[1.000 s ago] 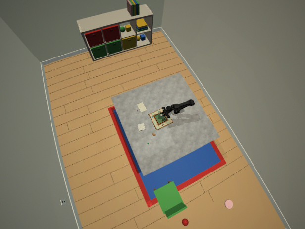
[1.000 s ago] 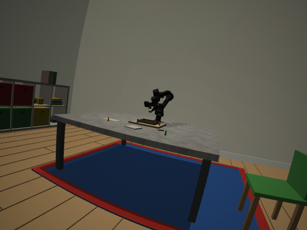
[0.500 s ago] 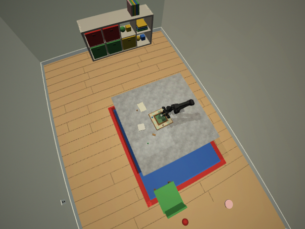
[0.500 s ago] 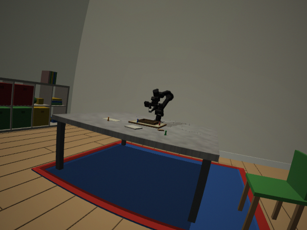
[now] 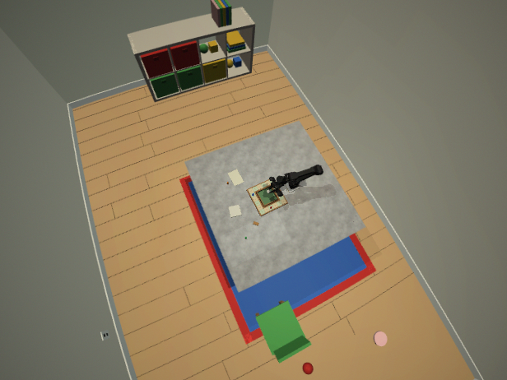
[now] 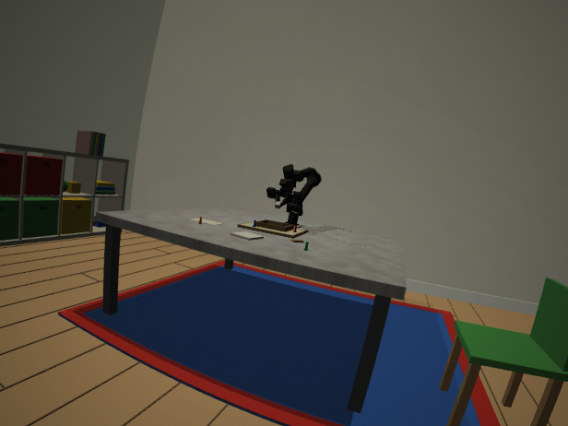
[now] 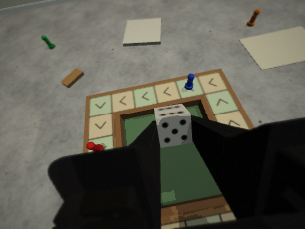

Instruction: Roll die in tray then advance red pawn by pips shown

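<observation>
The white die lies right at my gripper tip. The rest, counted from my gripper tip: red pawn (10 mm ahead, 120 mm to the left, 100 mm below); then green felt tray (120 mm below); then blue pawn (120 mm ahead, 50 mm to the right, 100 mm below).
</observation>
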